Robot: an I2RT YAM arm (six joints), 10 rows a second.
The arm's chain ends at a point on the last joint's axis. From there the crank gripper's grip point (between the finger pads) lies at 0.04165 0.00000 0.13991 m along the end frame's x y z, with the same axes.
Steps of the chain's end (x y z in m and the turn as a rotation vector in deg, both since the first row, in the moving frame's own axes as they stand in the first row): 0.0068 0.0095 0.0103 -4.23 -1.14 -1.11; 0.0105 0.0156 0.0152 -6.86 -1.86 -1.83; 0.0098 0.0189 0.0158 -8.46 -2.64 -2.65; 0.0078 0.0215 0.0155 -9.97 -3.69 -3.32; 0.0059 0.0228 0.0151 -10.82 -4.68 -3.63; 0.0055 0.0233 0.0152 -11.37 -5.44 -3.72; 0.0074 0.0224 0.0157 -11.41 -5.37 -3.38; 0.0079 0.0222 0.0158 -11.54 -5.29 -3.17
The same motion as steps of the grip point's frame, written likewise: 0.0041 0.0191 0.0107 -4.23 -1.14 -1.11; 0.0062 0.0311 0.0156 -6.86 -1.86 -1.83; 0.0038 0.0378 0.0162 -8.46 -2.64 -2.65; -0.0006 0.0438 0.0160 -9.97 -3.69 -3.32; -0.0048 0.0471 0.0158 -10.82 -4.68 -3.63; -0.0070 0.0490 0.0160 -11.37 -5.44 -3.72; -0.0050 0.0484 0.0164 -11.41 -5.37 -3.38; -0.0044 0.0486 0.0164 -11.54 -5.29 -3.17
